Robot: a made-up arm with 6 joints.
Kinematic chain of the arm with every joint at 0, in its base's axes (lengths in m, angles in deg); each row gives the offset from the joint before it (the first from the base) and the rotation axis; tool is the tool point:
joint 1: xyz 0 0 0.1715 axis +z
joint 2: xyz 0 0.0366 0 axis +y
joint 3: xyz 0 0 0.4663 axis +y
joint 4: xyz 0 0 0.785 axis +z
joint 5: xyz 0 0 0 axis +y
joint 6: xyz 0 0 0.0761 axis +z
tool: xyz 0 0 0
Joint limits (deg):
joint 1: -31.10..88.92
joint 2: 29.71..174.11
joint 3: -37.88..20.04
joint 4: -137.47..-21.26
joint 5: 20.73..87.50
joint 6: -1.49..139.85
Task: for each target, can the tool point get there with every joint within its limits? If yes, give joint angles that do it. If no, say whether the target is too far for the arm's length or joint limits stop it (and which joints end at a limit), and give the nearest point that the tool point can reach.
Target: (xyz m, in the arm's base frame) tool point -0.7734 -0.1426 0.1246
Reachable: no: joint limits stop it (at a limit: joint 2, joint 3, joint 4, joint 5) | nearest point -0.2102 -0.0388 -1.0394 | short by 1.297 m
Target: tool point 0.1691 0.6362 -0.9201
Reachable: yes | joints 75.20 162.42 -24.61 -36.27 56.52 70.94
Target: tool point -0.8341 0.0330 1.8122
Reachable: no: too far | nearest point -0.0243 0.1348 1.4276 | short by 0.902 m
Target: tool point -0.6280 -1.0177 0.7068
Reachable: no: joint limits stop it (at a limit: joint 1, joint 2, joint 3, joint 5) | nearest point 0.0708 -0.0873 1.3549 | short by 1.332 m
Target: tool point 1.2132 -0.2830 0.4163
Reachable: yes | joints -11.46 81.02 -2.55 -99.13 76.14 38.21
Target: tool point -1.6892 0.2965 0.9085
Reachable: no: too far | nearest point -0.0188 0.4273 1.3604 | short by 1.735 m
